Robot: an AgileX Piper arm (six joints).
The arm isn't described. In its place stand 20 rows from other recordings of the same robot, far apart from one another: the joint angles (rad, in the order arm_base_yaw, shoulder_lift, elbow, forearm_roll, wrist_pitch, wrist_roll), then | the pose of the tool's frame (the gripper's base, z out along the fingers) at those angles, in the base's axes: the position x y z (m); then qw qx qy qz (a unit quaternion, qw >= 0).
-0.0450, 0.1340, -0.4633, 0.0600, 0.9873, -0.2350 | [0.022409, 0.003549, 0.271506, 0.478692, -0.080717, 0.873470, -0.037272]
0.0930, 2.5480, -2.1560, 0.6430, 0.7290, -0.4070 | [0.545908, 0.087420, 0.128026, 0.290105, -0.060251, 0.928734, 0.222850]
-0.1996, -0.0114, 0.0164, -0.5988, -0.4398, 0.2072 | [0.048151, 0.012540, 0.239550, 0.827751, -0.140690, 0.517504, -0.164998]
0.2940, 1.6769, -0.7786, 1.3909, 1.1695, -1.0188 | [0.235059, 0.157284, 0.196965, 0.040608, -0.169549, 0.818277, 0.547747]
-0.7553, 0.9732, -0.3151, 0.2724, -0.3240, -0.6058 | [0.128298, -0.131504, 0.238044, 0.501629, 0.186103, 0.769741, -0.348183]
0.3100, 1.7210, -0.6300, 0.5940, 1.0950, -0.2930 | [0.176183, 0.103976, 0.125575, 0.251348, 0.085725, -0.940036, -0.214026]
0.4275, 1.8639, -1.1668, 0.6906, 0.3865, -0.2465 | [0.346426, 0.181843, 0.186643, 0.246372, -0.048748, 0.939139, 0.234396]
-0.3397, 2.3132, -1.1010, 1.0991, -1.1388, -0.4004 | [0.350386, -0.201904, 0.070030, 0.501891, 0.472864, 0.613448, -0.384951]
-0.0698, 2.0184, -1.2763, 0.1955, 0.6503, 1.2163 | [0.393613, -0.016790, 0.138601, 0.073370, 0.646875, 0.747962, 0.129316]
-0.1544, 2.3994, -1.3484, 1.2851, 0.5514, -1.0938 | [0.430430, -0.020700, 0.020670, 0.209728, 0.084980, 0.940586, 0.253161]
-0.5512, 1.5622, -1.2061, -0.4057, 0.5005, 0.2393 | [0.289204, -0.198020, 0.300410, 0.352894, 0.231869, 0.880518, -0.215385]
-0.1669, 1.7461, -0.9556, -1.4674, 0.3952, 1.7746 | [0.343750, -0.093249, 0.191863, 0.405163, 0.290714, 0.853863, -0.149153]
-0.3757, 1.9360, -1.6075, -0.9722, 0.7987, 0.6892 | [0.388182, -0.211012, 0.283570, 0.292836, 0.237792, 0.850185, -0.367270]
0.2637, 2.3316, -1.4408, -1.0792, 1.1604, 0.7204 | [0.414432, 0.035695, 0.082192, 0.051672, -0.094996, 0.885889, -0.451118]
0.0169, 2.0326, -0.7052, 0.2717, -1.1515, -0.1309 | [0.350674, -0.016382, 0.119529, 0.664678, 0.069876, 0.738137, -0.092056]
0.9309, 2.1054, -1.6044, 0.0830, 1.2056, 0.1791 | [0.239901, 0.334083, 0.175004, 0.040857, 0.352031, -0.934886, -0.019827]
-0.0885, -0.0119, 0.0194, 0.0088, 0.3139, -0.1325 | [0.053689, -0.004516, 0.179015, 0.616271, -0.014823, 0.784732, -0.064694]
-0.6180, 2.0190, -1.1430, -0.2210, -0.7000, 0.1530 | [0.365339, -0.243950, 0.189283, 0.651816, 0.173639, 0.720909, -0.158983]
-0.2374, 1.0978, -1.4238, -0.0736, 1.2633, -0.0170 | [0.179773, -0.050060, 0.444652, 0.344856, 0.104776, 0.929254, -0.081143]
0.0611, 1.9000, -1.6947, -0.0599, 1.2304, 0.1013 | [0.399083, 0.019270, 0.281432, 0.112872, 0.013162, 0.993320, -0.020073]
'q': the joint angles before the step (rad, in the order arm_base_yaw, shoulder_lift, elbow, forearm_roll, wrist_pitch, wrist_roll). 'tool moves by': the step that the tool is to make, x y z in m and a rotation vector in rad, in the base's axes. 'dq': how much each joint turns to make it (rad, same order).
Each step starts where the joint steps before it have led.
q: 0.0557, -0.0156, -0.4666, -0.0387, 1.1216, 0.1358
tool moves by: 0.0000, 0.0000, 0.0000, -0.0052, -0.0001, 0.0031
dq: -0.0001, 0.0000, 0.0000, 0.0000, 0.0000, -0.0061
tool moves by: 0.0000, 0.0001, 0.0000, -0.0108, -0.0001, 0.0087
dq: 0.0007, 0.0000, 0.0000, 0.0013, 0.0000, -0.0139
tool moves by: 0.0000, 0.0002, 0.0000, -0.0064, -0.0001, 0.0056
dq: -0.0008, 0.0000, 0.0000, 0.0024, -0.0001, -0.0099
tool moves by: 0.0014, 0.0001, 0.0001, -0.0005, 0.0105, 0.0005
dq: 0.0002, 0.0104, -0.0003, 0.0003, 0.0004, -0.0002
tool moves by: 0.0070, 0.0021, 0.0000, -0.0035, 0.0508, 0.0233
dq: 0.0003, 0.0504, 0.0001, 0.0208, -0.0001, -0.0223
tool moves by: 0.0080, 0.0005, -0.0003, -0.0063, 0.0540, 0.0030
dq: -0.0002, 0.0561, 0.0004, 0.0006, -0.0022, -0.0048
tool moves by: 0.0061, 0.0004, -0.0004, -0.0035, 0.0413, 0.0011
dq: -0.0010, 0.0432, -0.0002, 0.0009, -0.0015, -0.0026
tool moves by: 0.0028, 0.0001, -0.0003, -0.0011, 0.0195, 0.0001
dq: 0.0012, 0.0200, -0.0001, -0.0009, -0.0003, 0.0011
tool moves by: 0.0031, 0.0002, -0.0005, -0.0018, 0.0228, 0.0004
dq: -0.0007, 0.0225, 0.0000, 0.0005, 0.0003, -0.0014
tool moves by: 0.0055, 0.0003, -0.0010, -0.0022, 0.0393, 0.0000
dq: 0.0001, 0.0396, 0.0001, -0.0001, -0.0004, 0.0001
